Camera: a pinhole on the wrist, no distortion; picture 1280 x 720 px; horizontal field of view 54.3 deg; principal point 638.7 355.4 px. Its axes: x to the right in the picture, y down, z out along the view. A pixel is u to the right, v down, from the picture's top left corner.
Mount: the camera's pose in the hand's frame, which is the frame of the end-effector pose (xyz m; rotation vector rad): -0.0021 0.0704 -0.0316 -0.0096 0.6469 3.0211
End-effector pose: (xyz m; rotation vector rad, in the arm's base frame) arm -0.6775 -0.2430 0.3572 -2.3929 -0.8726 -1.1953
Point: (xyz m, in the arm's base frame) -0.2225 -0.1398 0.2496
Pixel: 183 437
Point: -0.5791 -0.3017 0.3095
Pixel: 811 371
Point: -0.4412 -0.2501 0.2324
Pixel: 601 436
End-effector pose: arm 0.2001 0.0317 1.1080 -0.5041 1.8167 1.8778
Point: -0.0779 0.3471 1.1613
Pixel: outside the picture
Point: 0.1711 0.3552 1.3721
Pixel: 949 382
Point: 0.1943 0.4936 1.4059
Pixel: 929 485
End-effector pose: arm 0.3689 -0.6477 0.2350 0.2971 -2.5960 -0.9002
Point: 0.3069 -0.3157 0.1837
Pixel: 889 246
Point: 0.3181 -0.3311 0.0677
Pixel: 983 648
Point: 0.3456 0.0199 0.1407
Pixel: 1110 46
